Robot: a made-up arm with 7 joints. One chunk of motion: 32 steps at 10 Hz.
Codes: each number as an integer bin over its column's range. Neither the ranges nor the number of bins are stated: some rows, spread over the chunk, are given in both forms.
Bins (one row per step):
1: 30 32 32 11 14 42
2: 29 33 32 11 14 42
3: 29 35 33 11 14 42
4: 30 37 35 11 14 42
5: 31 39 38 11 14 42
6: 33 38 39 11 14 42
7: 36 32 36 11 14 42
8: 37 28 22 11 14 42
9: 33 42 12 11 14 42
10: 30 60 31 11 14 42
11: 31 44 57 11 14 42
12: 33 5 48 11 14 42
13: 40 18 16 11 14 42
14: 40 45 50 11 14 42
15: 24 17 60 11 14 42
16: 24 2 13 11 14 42
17: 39 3 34 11 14 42
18: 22 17 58 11 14 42
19: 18 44 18 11 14 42
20: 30 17 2 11 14 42
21: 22 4 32 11 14 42
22: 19 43 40 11 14 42
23: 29 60 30 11 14 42
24: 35 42 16 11 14 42
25: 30 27 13 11 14 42
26: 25 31 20 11 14 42
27: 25 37 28 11 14 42
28: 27 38 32 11 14 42
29: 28 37 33 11 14 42
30: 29 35 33 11 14 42
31: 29 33 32 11 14 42
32: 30 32 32 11 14 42
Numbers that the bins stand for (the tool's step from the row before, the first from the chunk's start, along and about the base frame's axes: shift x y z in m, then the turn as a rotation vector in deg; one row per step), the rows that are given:
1: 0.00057 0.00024 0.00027 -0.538 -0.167 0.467
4: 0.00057 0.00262 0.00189 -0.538 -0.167 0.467
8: 0.00957 -0.00167 -0.00513 -0.538 -0.167 0.467
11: 0.00186 0.00595 0.01376 -0.538 -0.167 0.467
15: -0.00714 -0.00690 0.01538 -0.538 -0.167 0.467
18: -0.00971 -0.00690 0.01430 -0.538 -0.167 0.467
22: -0.01357 0.00548 0.00459 -0.538 -0.167 0.467
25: 0.00057 -0.00214 -0.00998 -0.538 -0.167 0.467
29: -0.00200 0.00262 0.00081 -0.538 -0.167 0.467
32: 0.00057 0.00024 0.00027 -0.538 -0.167 0.467
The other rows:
2: -0.00071 0.00071 0.00027 -0.538 -0.167 0.467
3: -0.00071 0.00167 0.00081 -0.538 -0.167 0.467
5: 0.00186 0.00357 0.00351 -0.538 -0.167 0.467
6: 0.00443 0.00310 0.00405 -0.538 -0.167 0.467
7: 0.00829 0.00024 0.00243 -0.538 -0.167 0.467
9: 0.00443 0.00500 -0.01052 -0.538 -0.167 0.467
10: 0.00057 0.01357 -0.00027 -0.538 -0.167 0.467
12: 0.00443 -0.01262 0.00890 -0.538 -0.167 0.467
13: 0.01343 -0.00643 -0.00837 -0.538 -0.167 0.467
14: 0.01343 0.00643 0.00998 -0.538 -0.167 0.467
16: -0.00714 -0.01405 -0.00998 -0.538 -0.167 0.467
17: 0.01214 -0.01357 0.00135 -0.538 -0.167 0.467
19: -0.01486 0.00595 -0.00729 -0.538 -0.167 0.467
20: 0.00057 -0.00690 -0.01592 -0.538 -0.167 0.467
21: -0.00971 -0.01310 0.00027 -0.538 -0.167 0.467
23: -0.00071 0.01357 -0.00081 -0.538 -0.167 0.467
24: 0.00700 0.00500 -0.00837 -0.538 -0.167 0.467
26: -0.00586 -0.00024 -0.00621 -0.538 -0.167 0.467
27: -0.00586 0.00262 -0.00189 -0.538 -0.167 0.467
28: -0.00329 0.00310 0.00027 -0.538 -0.167 0.467
30: -0.00071 0.00167 0.00081 -0.538 -0.167 0.467
31: -0.00071 0.00071 0.00027 -0.538 -0.167 0.467

